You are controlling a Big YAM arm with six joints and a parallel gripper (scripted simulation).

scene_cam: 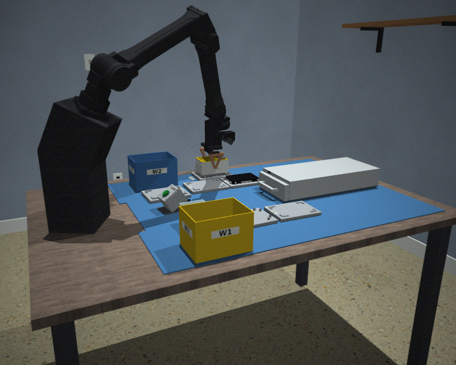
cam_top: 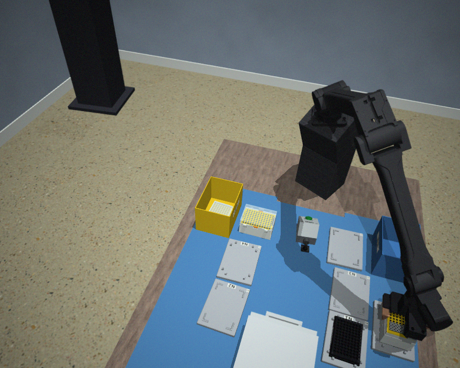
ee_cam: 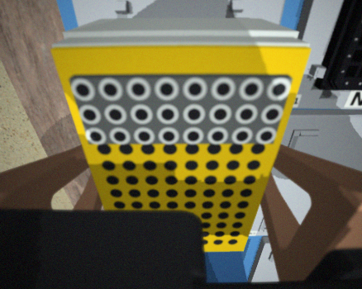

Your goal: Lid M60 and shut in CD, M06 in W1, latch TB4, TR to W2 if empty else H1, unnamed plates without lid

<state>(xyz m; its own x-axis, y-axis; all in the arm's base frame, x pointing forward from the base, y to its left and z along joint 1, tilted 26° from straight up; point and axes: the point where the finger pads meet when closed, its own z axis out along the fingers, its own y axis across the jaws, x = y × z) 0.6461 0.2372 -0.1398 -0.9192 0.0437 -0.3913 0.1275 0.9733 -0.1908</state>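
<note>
The tip rack TR lies 1 cm behind my hand and 1 cm above it. Also, from my hand: nest N3 (10 cm behind, 13 cm to the right, 5 cm below); black plate (7 cm ahead, 15 cm to the right, 4 cm below); home nest H1 (5 cm below).
</note>
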